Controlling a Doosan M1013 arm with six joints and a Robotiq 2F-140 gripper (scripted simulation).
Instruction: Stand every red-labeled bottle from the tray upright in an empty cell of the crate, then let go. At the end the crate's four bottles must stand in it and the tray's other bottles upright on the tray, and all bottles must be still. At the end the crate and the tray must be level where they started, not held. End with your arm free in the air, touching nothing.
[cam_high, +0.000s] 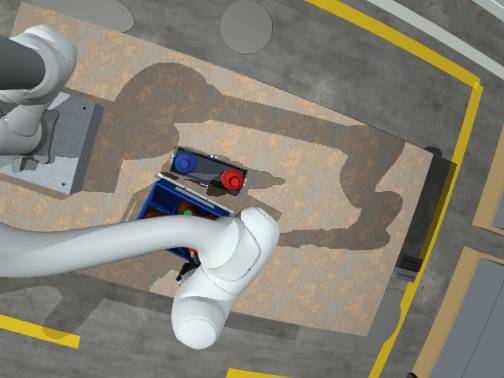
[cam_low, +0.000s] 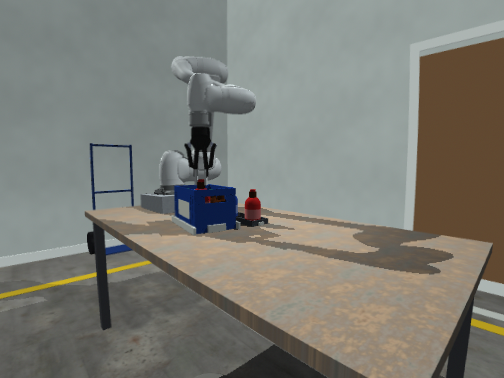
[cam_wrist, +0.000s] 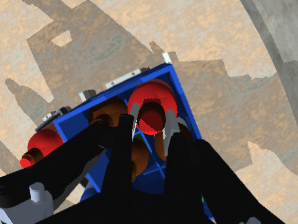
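Right now the red bottle is 9 cm below my hand. The rest, counted from my hand: blue-capped bottle (11 cm behind, 26 cm to the left, 14 cm below); then red-labeled bottle (6 cm ahead, 24 cm to the left, 14 cm below); then blue crate (8 cm behind, 6 cm to the left, 14 cm below).
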